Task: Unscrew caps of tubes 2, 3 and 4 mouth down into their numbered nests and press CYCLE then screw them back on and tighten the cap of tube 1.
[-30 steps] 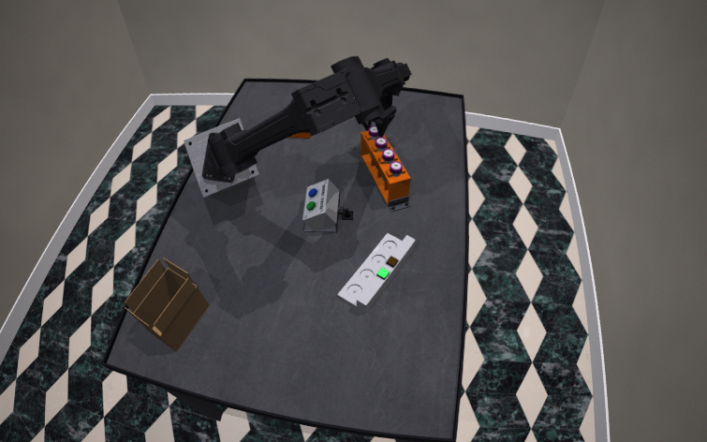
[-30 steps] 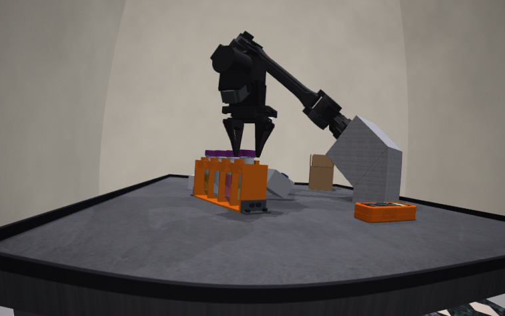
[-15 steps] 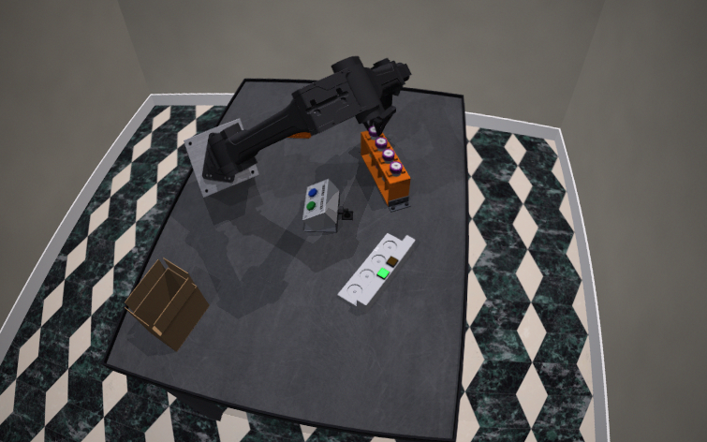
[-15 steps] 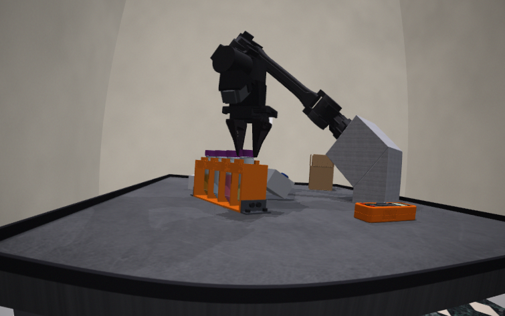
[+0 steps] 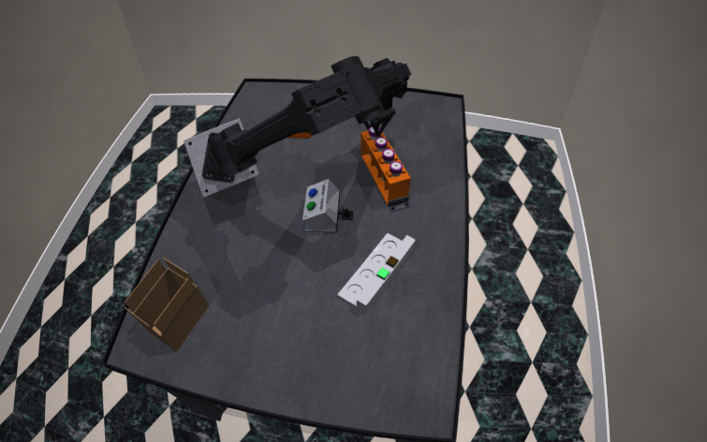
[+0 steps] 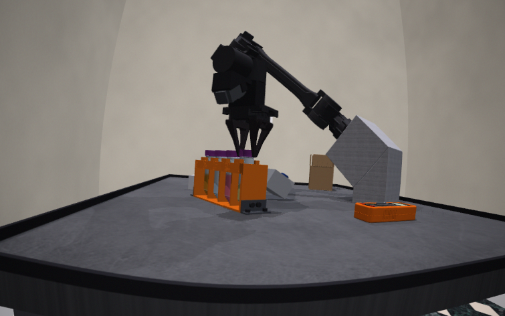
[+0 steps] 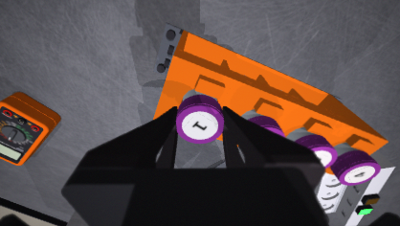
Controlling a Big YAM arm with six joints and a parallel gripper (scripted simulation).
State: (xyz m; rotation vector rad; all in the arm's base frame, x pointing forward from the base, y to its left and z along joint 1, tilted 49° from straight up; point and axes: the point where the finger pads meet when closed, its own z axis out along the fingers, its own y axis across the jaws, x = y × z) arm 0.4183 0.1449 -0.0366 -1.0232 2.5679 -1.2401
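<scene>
Right now the blue key is 19 cm behind my hand, 17 cm to the right of it and 5 cm below it. From my hand the other things lie so: orange multimeter 24 cm behind, 18 cm to the left, 10 cm below; then key housing 18 cm behind, 20 cm to the right, 6 cm below; then green key 20 cm behind, 21 cm to the right, 5 cm below.
</scene>
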